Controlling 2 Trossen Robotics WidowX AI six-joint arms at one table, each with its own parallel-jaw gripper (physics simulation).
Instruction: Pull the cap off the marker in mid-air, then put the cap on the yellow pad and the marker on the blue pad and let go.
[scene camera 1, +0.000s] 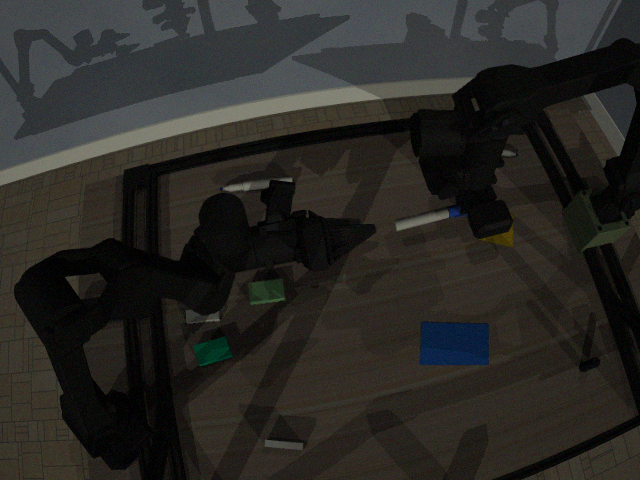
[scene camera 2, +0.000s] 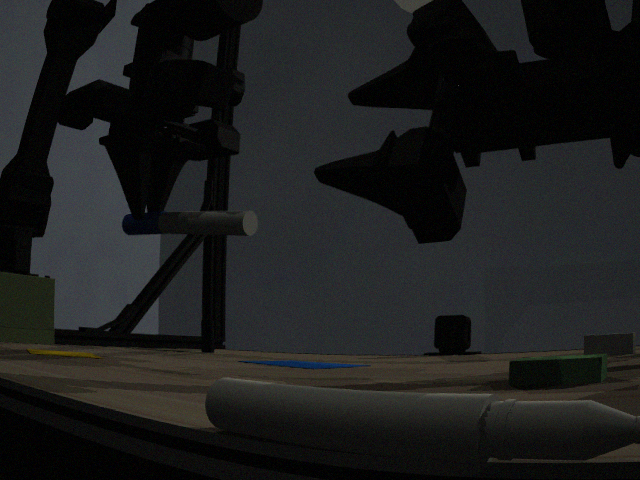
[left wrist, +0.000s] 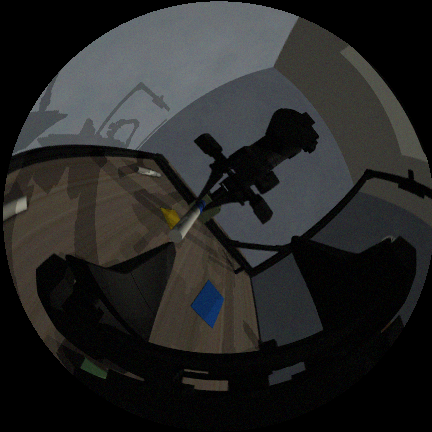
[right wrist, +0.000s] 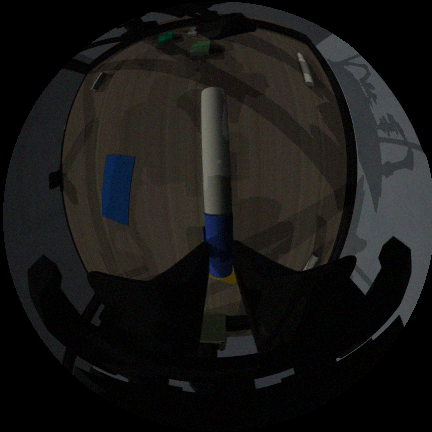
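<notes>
The white marker is in mid-air with its blue cap on. My right gripper is shut on the cap; the marker's white end points toward the left gripper's side. My left gripper is open and empty, apart from that end and higher in scene camera 2. The yellow pad is partly hidden by the right gripper in scene camera 1. The blue pad lies flat.
Another white marker lies near the back rail. A further white piece lies behind the right arm. A green block, a teal block and pale blocks lie at left and front.
</notes>
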